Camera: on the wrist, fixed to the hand. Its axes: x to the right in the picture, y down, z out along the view.
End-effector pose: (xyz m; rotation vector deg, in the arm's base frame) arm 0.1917 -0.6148 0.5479 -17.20 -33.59 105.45
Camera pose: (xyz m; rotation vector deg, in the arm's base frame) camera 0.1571 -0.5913 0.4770 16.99 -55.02 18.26
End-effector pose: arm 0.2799 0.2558 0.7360 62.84 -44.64 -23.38
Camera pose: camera 0.3305 0.2938 0.7885 67.09 -1.67 -113.35
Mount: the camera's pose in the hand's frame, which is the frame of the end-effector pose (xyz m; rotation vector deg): 0.0282 0.0597 -0.0491 -16.70 -21.86 -87.25
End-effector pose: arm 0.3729 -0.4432 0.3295 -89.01 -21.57 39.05
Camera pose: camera 0.4155 -0.4710 0.2648 -54.07 -99.72 -18.66
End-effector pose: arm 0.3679 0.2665 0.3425 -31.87 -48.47 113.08
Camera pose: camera 0.3530 0.2856 0.2639 19.24 -71.16 30.53
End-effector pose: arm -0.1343 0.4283 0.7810 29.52 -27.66 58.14
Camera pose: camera -0.1677 0.5027 0.7702 35.50 -23.19 -35.22
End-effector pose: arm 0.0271 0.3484 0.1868 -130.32 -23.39 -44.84
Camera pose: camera 0.0570 0.2735 0.2030 101.22 122.63 53.25
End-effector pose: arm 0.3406 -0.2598 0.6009 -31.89 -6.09 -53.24
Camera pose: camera 0.3971 -0.2768 0.5436 -52.63 -47.50 -133.12
